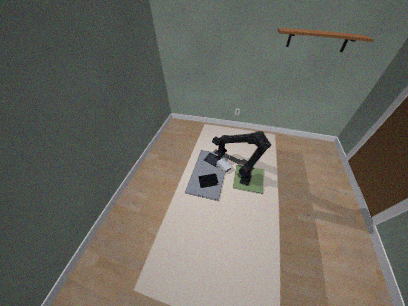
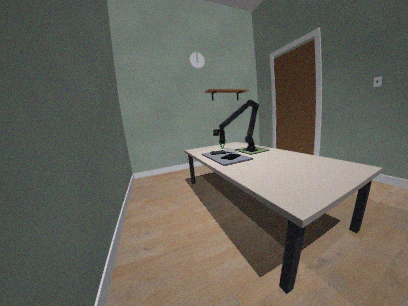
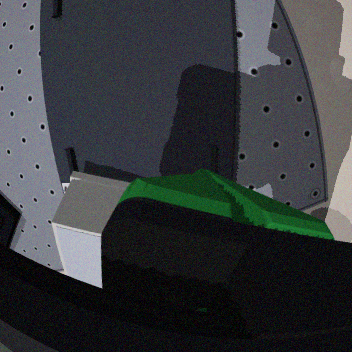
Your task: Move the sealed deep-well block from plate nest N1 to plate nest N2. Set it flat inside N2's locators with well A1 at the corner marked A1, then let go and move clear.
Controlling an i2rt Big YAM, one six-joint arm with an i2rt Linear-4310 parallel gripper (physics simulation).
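Where they show: gripper, fingertip midpoint: [image 1: 220,157] [image 2: 222,148] [image 3: 201,180]; arm's base, origin of the base link: [image 1: 245,179] [image 2: 251,150].
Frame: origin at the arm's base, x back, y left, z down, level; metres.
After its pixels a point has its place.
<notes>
The sealed deep-well block [image 1: 223,164] @[z -0.049, x -0.236, y -0.046 m] [image 2: 229,149] @[z -0.040, x -0.253, y -0.022 m] [image 3: 84,216] @[z -0.054, x -0.296, y -0.065 m] is a white box with a grey top. It lies askew at the right edge of the grey perforated board [image 1: 197,189] @[z -0.002, x -0.360, y 0.271 m] [image 2: 241,159] @[z -0.005, x -0.268, y 0.292 m] [image 3: 21,105] @[z -0.001, x -0.368, y -0.004 m], outside both nests. One dark plate nest [image 1: 209,158] @[z -0.013, x -0.401, y -0.091 m] [image 3: 122,87] @[z -0.013, x -0.352, y -0.092 m] lies at the far end of the board, below my gripper. The other dark nest [image 1: 208,180] @[z -0.012, x -0.305, y 0.154 m] [image 2: 230,156] @[z -0.012, x -0.319, y 0.165 m] lies nearer the front. My gripper [image 1: 220,154] @[z -0.036, x -0.297, y -0.127 m] [image 2: 222,146] @[z -0.036, x -0.297, y -0.127 m] [image 3: 201,180] @[z -0.036, x -0.297, y -0.127 m] has green fingers closed together on nothing. It hangs just above the board, with the block beside the fingers, not between them.
The arm's base stands on a green mat [image 1: 257,184] @[z -0.001, x 0.112, y 0.013 m] [image 2: 260,150] @[z 0.000, x 0.076, y 0.062 m] to the right of the board. The board and mat sit at the far end of a long beige table [image 1: 214,246] @[z 0.012, x -0.053, y 0.627 m] [image 2: 296,184] @[z 0.012, x -0.214, y 0.846 m]. A wall shelf [image 1: 324,34] hangs high behind.
</notes>
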